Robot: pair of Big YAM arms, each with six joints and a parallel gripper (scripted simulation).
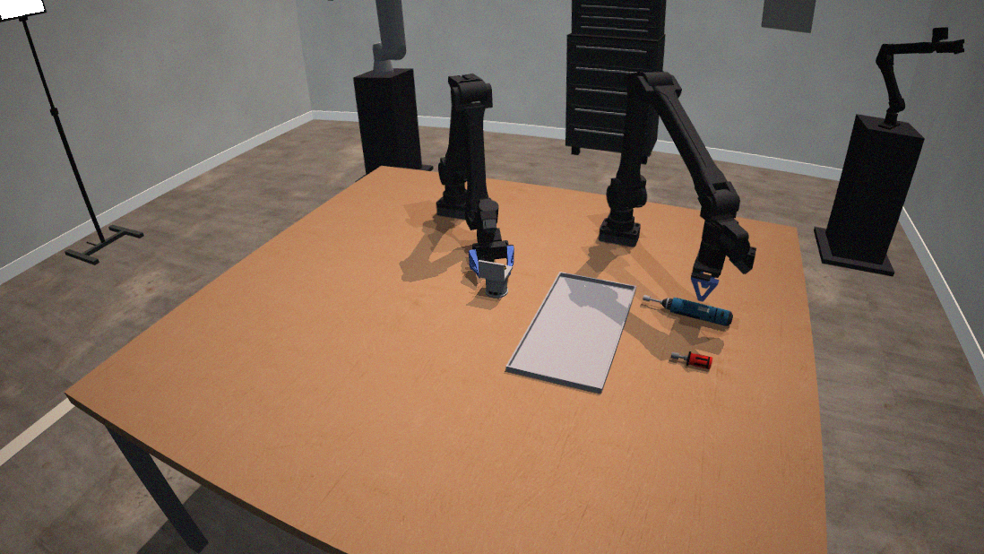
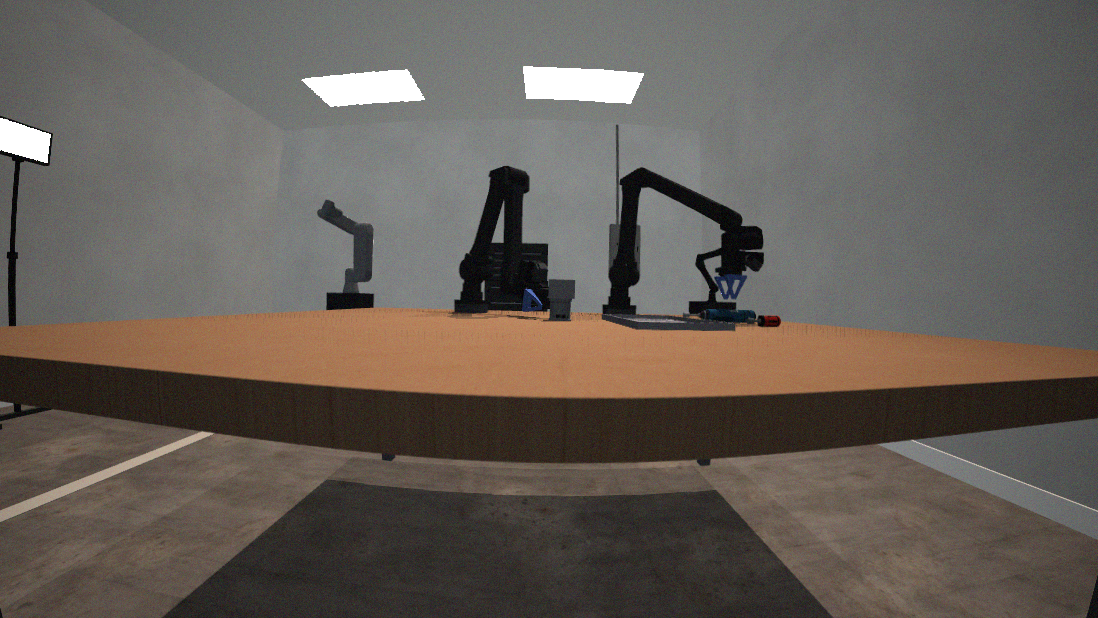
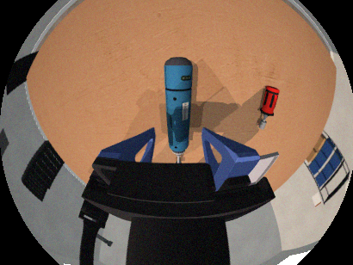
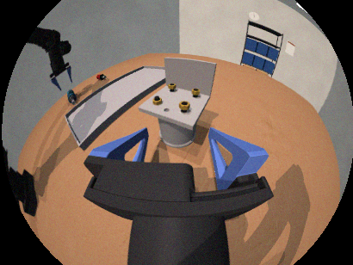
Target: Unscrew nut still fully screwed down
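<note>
My right gripper is now 3 cm short of the joint module and 2 cm to the right of it. Also, from my right hand: flat grey tray (27 cm to the left, 11 cm ahead, 3 cm below); red-handled tool (56 cm to the left, 16 cm ahead, 2 cm below); grey bracket (4 cm above, 3 cm ahead, 2 cm to the left).
</note>
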